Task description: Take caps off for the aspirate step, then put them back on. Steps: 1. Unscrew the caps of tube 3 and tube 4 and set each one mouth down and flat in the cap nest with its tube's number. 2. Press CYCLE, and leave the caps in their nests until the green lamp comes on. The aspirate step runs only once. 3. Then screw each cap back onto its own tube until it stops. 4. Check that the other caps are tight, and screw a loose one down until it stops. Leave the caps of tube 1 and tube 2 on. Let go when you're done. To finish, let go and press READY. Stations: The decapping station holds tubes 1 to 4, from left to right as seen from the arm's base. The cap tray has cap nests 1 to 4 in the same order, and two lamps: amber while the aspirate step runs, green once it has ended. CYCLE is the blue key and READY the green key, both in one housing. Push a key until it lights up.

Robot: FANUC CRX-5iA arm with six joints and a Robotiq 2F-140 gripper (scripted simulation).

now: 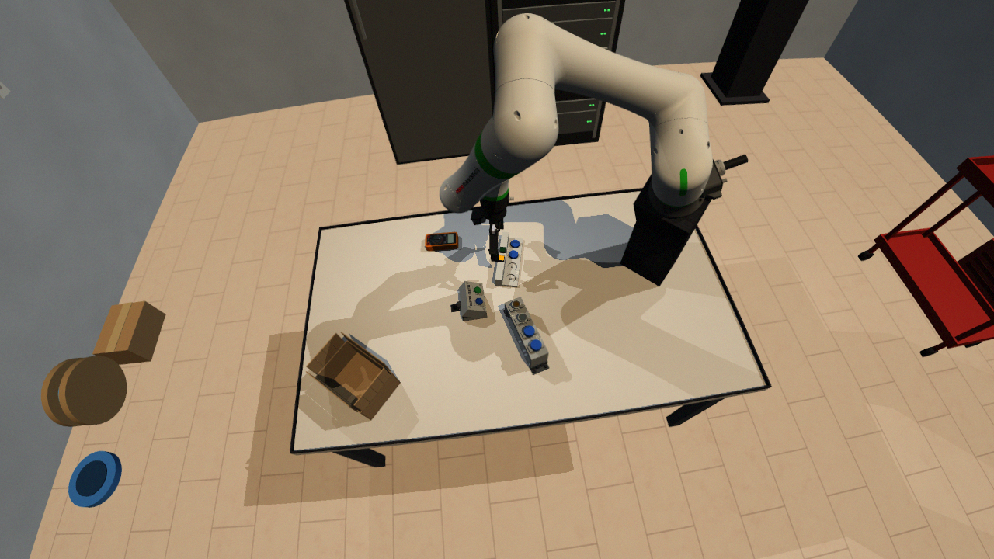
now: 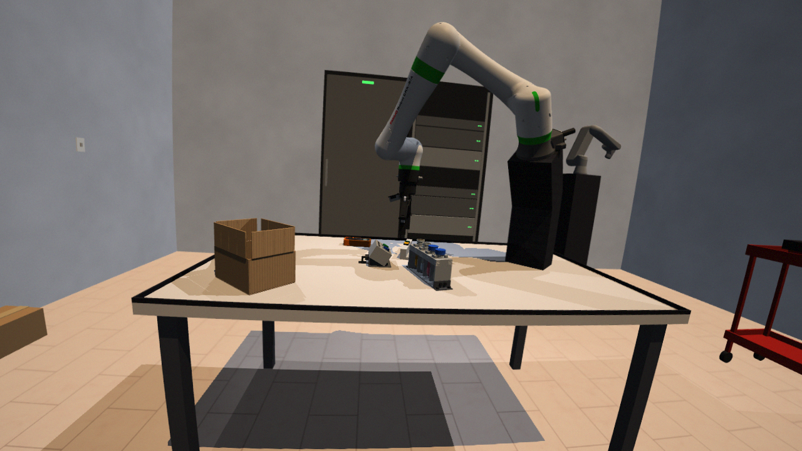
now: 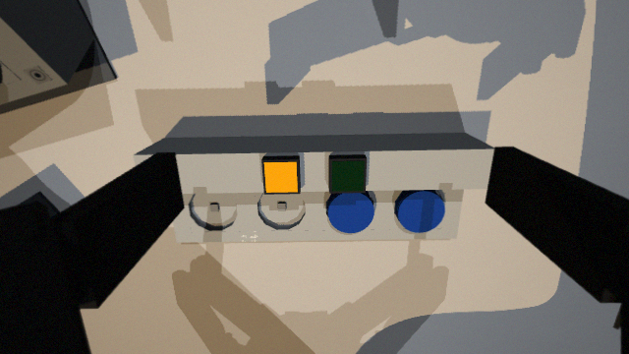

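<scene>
Now: hand 6 cm past the blue cap and 10 cm above it. From my hand the other things lie so: blue cycle key 9 cm ahead, 21 cm to the left, 4 cm below; key housing 11 cm ahead, 19 cm to the left, 5 cm below; green ready key 9 cm ahead, 17 cm to the left, 4 cm below.
</scene>
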